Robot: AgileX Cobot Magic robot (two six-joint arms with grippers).
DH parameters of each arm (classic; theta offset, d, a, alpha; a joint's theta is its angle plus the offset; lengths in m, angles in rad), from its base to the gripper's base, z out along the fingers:
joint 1: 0 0.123 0 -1.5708
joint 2: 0.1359 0 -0.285 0
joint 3: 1.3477 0 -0.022 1.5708
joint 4: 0 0.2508 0 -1.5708
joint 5: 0 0 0.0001 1.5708
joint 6: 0 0.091 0 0
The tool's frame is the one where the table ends.
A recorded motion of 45 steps. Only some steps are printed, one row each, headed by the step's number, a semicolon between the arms.
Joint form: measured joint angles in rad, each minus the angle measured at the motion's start. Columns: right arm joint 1, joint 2, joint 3, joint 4, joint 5, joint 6; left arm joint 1, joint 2, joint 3, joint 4, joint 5, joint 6.
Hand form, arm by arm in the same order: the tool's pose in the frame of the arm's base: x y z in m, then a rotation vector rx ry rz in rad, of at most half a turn. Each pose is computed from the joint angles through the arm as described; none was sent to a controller.
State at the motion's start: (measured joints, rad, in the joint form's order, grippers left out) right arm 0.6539 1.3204 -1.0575 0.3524 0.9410 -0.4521; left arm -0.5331 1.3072 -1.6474 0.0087 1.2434 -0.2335
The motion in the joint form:
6: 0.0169 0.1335 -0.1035 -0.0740 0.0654 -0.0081; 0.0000 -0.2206 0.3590 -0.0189 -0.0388 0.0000
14: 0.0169 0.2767 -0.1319 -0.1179 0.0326 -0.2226; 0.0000 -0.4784 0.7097 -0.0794 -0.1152 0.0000
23: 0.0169 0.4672 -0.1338 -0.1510 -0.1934 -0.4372; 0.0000 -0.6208 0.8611 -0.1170 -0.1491 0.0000
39: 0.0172 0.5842 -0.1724 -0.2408 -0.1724 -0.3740; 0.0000 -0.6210 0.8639 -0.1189 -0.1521 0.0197
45: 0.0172 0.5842 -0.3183 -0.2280 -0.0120 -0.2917; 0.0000 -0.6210 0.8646 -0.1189 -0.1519 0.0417
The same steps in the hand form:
6: 0.2124 0.1955 0.2959 -1.3644 2.4275 0.4179; 0.1651 -0.0984 0.4112 0.3752 2.4895 -0.3326
14: 0.2370 0.2104 0.2605 -1.6565 2.3196 0.3027; 0.1120 -0.0728 0.3548 0.3686 2.5201 -0.4023
23: 0.2718 0.2315 0.2019 -1.8451 2.1168 0.1757; 0.0853 -0.0605 0.3288 0.3568 2.5040 -0.4590
39: 0.2849 0.2353 0.1678 -1.9088 2.2090 0.1012; 0.0854 -0.0607 0.3282 0.3803 2.4983 -0.4536
45: 0.2946 0.2455 0.2011 -1.8341 2.2905 0.1465; 0.0854 -0.0607 0.3280 0.4075 2.4925 -0.4445

